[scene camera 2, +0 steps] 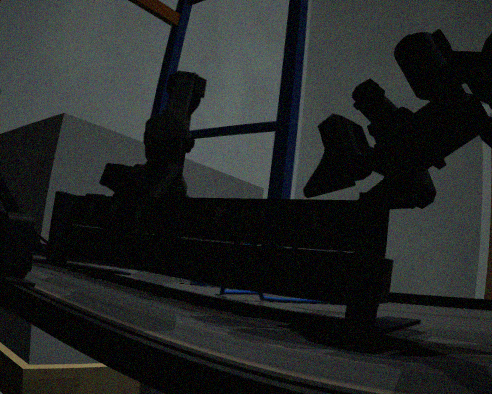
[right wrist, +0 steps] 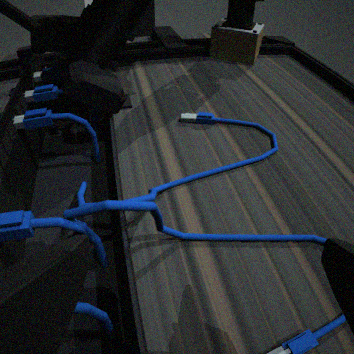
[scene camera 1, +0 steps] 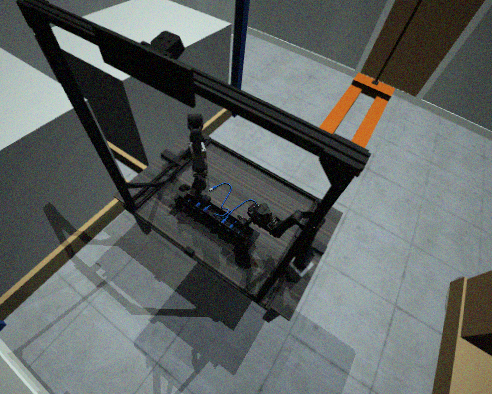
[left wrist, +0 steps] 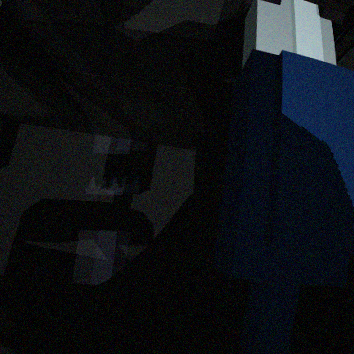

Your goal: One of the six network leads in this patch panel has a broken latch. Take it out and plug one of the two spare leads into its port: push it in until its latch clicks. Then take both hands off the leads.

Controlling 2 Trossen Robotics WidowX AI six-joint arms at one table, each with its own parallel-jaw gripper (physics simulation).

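Frame: origin at the left arm's base, x ahead, y left, z up, level; centimetres.
Seen in the pictures: left gripper, fingertip midpoint: (left wrist: pixel 200 206); right gripper, fingertip midpoint: (right wrist: pixel 209 250) (scene camera 1: pixel 243 210); left arm's base, origin of the base link: (right wrist: pixel 238 24); right arm's base, origin of the base link: (scene camera 1: pixel 300 263).
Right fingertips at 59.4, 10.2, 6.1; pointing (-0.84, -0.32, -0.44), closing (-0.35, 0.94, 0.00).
Note:
Offsets run from my right fingertips to a thing's top centre, as dx, dy, dz. "pt": to the spot under its first point. Level surfaces: height alone.
The black patch panel (scene camera 1: pixel 229 231) (scene camera 2: pixel 268 223) stands across the table with several blue leads plugged into it; three of their plugs @(pt -9.0, -18.7, -3.9) (right wrist: pixel 35 118) @(pt -13.3, -21.7, -4.0) (right wrist: pixel 43 93) @(pt +0.7, -11.1, -3.5) (right wrist: pixel 14 222) show in the right wrist view. My left gripper (scene camera 1: pixel 197 195) is shut and empty. It points down at the panel's left end, with a blue plug @(pt -17.9, -25.5, -3.5) (left wrist: pixel 316 102) with a pale tip right in front of its camera. One spare lead @(pt -27.0, -8.8, -12.8) (scene camera 1: pixel 213 189) (right wrist: pixel 197 118) lies on the table behind the panel. The other spare lead (right wrist: pixel 298 342) lies near my right gripper (scene camera 1: pixel 253 212) (scene camera 2: pixel 340 160), which is open and empty beside the panel's right end.
A black gantry frame (scene camera 1: pixel 268 113) spans the wooden table @(dz -13.0) (scene camera 1: pixel 280 195) (right wrist: pixel 246 168), with a post (scene camera 1: pixel 319 219) near the right arm. A tan block (right wrist: pixel 237 42) stands at the far edge.

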